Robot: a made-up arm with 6 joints.
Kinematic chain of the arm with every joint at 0, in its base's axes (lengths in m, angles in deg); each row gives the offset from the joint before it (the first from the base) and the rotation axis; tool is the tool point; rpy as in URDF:
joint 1: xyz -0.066 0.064 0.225 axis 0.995 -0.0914 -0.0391
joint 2: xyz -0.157 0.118 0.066 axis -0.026 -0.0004 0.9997
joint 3: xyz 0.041 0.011 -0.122 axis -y
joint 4: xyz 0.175 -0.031 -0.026 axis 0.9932 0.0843 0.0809
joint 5: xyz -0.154 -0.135 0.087 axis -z
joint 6: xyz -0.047 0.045 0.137 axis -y
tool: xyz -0.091 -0.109 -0.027 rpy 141 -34.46 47.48
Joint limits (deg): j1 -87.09..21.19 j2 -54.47..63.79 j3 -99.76..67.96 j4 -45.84..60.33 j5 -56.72..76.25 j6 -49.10..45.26
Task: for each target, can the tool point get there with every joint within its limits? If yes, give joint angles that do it. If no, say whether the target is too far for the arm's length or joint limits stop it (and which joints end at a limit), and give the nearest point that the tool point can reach.
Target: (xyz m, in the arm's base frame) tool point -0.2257 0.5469 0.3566
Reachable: no: joint limits stop it (at a limit: joint 2, joint 3, joint 4, joint 6) | nearest point -0.1948 0.4686 0.3352 | short by 0.087 m
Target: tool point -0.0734 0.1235 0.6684
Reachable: no: joint limits stop it (at a limit: joint 1, joint 2, joint 5, joint 6) | nearest point -0.0961 0.1456 0.5549 | short by 0.118 m
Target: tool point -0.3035 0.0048 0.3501
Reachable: yes | joints -48.78 -1.26 14.35 40.05 48.32 -15.88
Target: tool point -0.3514 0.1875 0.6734
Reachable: no: joint limits stop it (at a limit: joint 1, joint 2, joint 4, joint 5, joint 6) | nearest point -0.3147 0.1753 0.5279 | short by 0.151 m
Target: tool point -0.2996 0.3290 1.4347
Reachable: no: too far | nearest point -0.1497 0.2192 0.5684 | short by 0.886 m
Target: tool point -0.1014 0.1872 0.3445
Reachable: yes | joints -22.79 49.69 -28.54 -25.41 2.11 32.08
